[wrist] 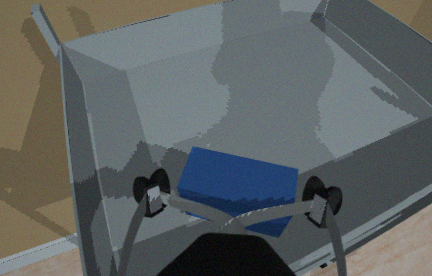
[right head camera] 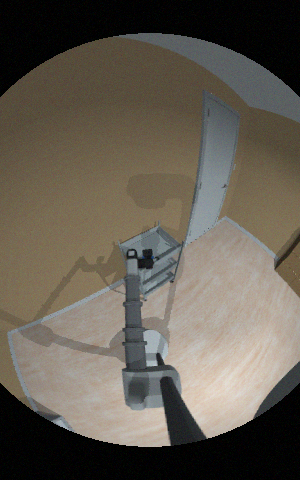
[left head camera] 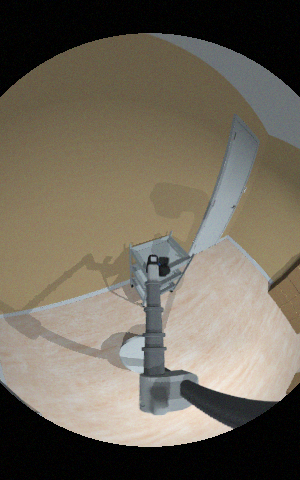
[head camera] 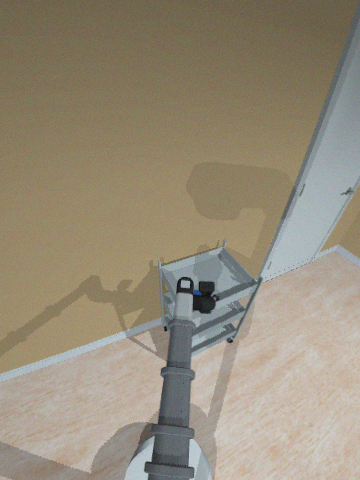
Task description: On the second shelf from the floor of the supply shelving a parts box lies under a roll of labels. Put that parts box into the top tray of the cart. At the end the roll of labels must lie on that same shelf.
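Pixels of known places: gripper, fingertip midpoint: (wrist: 235,188); robot's base at its link origin: (right head camera: 147,346) (left head camera: 140,352).
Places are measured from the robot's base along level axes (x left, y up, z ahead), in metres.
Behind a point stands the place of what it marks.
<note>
The blue parts box (wrist: 235,175) @[x -0.085, y 0.695, z 0.701 m] (head camera: 197,292) @[x -0.064, y 0.694, z 0.707 m] is at the near side of the cart's top tray (wrist: 175,100) @[x 0.002, y 0.635, z 0.833 m] (head camera: 222,270) @[x -0.217, y 0.635, z 0.928 m] (left head camera: 167,246) @[x -0.203, y 0.635, z 0.967 m] (right head camera: 162,237) @[x -0.251, y 0.635, z 0.960 m], close to the near wall. Its underside is hidden, so contact with the tray floor cannot be seen. My gripper (wrist: 235,188) @[x -0.086, y 0.654, z 0.708 m] (head camera: 205,295) @[x -0.086, y 0.654, z 0.708 m] is over the near part of the tray. In the wrist view its fingers are open, one on each side of the box, with a narrow gap showing at both sides. The roll of labels and the supply shelving do not show in these views.
The cart's lower shelves show under the top tray. The wall is behind the cart, and a pale door (head camera: 320,195) @[x -0.988, y 0.909, z 1.529 m] (left head camera: 225,185) @[x -0.876, y 1.231, z 1.466 m] (right head camera: 212,165) @[x -0.929, y 1.226, z 1.496 m] stands at its right. My extended arm (head camera: 175,395) @[x 0.000, y 1.003, z 0.199 m] reaches over the floor to the cart. Brown boxes (left head camera: 290,295) @[x -2.545, y 0.334, z 0.234 m] show at the right edge.
</note>
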